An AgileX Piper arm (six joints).
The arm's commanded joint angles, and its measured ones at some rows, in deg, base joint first. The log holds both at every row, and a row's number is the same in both.
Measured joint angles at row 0: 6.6, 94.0, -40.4, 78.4, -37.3, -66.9
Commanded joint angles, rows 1 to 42: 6.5, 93.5, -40.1, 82.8, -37.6, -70.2; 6.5, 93.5, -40.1, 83.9, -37.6, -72.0; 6.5, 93.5, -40.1, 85.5, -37.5, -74.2; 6.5, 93.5, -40.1, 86.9, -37.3, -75.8; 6.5, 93.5, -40.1, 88.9, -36.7, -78.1; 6.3, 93.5, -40.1, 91.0, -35.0, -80.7; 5.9, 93.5, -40.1, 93.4, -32.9, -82.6; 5.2, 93.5, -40.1, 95.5, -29.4, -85.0; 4.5, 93.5, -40.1, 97.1, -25.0, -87.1; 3.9, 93.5, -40.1, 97.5, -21.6, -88.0; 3.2, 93.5, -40.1, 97.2, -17.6, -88.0; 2.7, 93.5, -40.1, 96.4, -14.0, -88.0; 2.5, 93.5, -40.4, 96.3, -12.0, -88.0; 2.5, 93.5, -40.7, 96.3, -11.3, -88.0; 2.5, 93.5, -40.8, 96.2, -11.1, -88.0; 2.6, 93.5, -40.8, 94.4, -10.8, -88.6; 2.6, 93.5, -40.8, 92.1, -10.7, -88.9; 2.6, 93.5, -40.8, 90.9, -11.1, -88.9; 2.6, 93.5, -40.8, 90.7, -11.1, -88.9; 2.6, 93.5, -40.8, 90.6, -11.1, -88.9; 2.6, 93.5, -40.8, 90.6, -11.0, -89.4; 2.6, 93.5, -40.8, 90.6, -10.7, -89.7; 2.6, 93.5, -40.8, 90.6, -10.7, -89.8; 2.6, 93.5, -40.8, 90.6, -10.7, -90.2; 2.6, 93.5, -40.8, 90.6, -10.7, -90.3; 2.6, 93.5, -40.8, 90.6, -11.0, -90.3; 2.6, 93.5, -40.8, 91.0, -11.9, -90.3; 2.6, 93.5, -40.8, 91.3, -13.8, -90.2; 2.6, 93.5, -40.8, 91.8, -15.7, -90.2; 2.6, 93.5, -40.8, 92.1, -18.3, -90.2; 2.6, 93.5, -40.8, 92.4, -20.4, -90.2; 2.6, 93.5, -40.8, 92.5, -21.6, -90.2; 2.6, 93.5, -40.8, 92.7, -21.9, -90.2; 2.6, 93.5, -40.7, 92.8, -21.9, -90.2; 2.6, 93.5, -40.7, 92.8, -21.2, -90.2; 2.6, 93.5, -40.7, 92.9, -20.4, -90.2; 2.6, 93.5, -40.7, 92.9, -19.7, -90.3; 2.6, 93.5, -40.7, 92.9, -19.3, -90.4; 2.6, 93.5, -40.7, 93.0, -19.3, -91.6; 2.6, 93.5, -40.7, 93.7, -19.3, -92.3; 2.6, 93.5, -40.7, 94.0, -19.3, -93.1; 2.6, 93.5, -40.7, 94.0, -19.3, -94.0
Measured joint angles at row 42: 2.6, 93.8, -40.4, 93.0, -20.1, -90.8
